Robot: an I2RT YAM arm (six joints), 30 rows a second.
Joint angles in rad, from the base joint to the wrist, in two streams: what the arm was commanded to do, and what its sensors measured. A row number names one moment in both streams.
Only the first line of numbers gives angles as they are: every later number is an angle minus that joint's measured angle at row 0.
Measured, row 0: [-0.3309 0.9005 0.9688 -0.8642 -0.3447 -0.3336]
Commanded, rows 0 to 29: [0.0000 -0.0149 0.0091 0.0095 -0.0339 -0.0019]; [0.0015 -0.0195 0.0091 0.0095 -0.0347 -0.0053]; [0.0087 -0.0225 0.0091 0.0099 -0.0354 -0.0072]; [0.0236 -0.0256 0.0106 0.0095 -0.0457 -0.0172]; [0.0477 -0.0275 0.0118 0.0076 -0.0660 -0.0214]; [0.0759 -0.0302 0.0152 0.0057 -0.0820 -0.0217]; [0.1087 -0.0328 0.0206 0.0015 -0.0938 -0.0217]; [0.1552 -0.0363 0.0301 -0.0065 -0.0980 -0.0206]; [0.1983 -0.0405 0.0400 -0.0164 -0.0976 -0.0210]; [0.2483 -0.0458 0.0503 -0.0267 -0.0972 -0.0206]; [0.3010 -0.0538 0.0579 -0.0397 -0.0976 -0.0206]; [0.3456 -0.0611 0.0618 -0.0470 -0.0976 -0.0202]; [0.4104 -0.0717 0.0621 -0.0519 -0.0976 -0.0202]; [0.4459 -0.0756 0.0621 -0.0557 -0.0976 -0.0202]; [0.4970 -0.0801 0.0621 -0.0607 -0.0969 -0.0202]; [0.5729 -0.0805 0.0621 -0.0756 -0.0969 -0.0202]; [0.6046 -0.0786 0.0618 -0.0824 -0.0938 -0.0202]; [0.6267 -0.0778 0.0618 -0.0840 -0.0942 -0.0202]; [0.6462 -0.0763 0.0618 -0.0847 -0.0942 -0.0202]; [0.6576 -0.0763 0.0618 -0.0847 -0.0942 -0.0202]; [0.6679 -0.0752 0.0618 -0.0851 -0.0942 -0.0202]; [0.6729 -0.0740 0.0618 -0.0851 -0.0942 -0.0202]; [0.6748 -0.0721 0.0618 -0.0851 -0.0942 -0.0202]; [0.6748 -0.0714 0.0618 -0.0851 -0.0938 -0.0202]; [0.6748 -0.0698 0.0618 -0.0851 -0.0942 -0.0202]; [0.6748 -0.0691 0.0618 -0.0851 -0.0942 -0.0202]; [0.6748 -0.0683 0.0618 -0.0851 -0.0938 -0.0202]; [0.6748 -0.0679 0.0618 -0.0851 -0.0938 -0.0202]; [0.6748 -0.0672 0.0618 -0.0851 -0.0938 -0.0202]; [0.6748 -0.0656 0.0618 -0.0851 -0.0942 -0.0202]
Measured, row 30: [0.6698 -0.0698 0.0400 -0.0794 -0.0808 -0.0107]
